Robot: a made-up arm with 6 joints.
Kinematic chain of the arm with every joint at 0, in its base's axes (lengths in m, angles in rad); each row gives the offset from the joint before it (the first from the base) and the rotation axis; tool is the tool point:
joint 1: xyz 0 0 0.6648 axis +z
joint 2: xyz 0.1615 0 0 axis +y
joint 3: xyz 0 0 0.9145 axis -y
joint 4: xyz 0 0 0.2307 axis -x
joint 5: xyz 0.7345 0 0 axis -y
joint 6: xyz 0.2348 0 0 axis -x
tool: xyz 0 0 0
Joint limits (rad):
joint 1: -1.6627..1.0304
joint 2: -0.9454..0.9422
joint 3: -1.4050..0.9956
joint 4: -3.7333..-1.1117
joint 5: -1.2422..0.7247
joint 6: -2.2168..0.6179
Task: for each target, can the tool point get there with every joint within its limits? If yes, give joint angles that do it. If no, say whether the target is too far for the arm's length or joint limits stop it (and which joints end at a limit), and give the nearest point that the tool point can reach.
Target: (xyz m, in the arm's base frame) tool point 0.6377 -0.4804 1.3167
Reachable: yes | joints -0.7111 -0.3805 -0.8342 -1.9253 -0.2396 -1.9473
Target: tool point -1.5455 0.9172 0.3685
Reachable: no: joint limits stop it (at a limit: joint 2, joint 3, joint 5) | nearest point -1.1139 0.6611 1.7917 | short by 1.509 m
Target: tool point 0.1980 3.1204 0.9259
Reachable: no: too far | nearest point 0.7709 1.6439 1.0691 | short by 1.590 m
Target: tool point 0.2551 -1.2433 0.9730
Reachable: yes | joints -1.3203 0.3367 -0.4655 -2.1316 0.3124 -0.2215
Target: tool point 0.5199 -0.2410 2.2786
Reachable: yes | joints -0.2517 -0.2607 0.3652 -1.6910 0.4622 -1.4054
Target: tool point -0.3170 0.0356 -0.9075
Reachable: no: joint limits stop it (at a limit: joint 1, joint 2, joint 4) | nearest point -0.0932 -0.4997 0.2840 | short by 1.325 m
